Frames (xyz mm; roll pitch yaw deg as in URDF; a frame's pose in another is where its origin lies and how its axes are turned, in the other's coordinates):
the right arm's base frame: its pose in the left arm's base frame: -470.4 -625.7 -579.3 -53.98 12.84 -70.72
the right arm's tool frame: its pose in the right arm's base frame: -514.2 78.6 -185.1 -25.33 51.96 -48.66
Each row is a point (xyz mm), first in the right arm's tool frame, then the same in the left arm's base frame.
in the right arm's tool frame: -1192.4 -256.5 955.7
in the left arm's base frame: 590.8 -37.3 141.8
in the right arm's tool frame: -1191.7 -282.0 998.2
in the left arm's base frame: 605.8 -65.4 179.7
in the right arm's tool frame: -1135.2 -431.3 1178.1
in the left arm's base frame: 615.5 -213.4 369.0
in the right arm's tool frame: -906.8 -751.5 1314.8
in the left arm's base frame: 413.2 -417.0 670.8
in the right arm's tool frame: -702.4 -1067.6 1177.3
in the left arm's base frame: 71.3 -402.4 879.2
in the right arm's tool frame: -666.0 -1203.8 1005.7
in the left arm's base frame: -103.2 -279.1 939.8
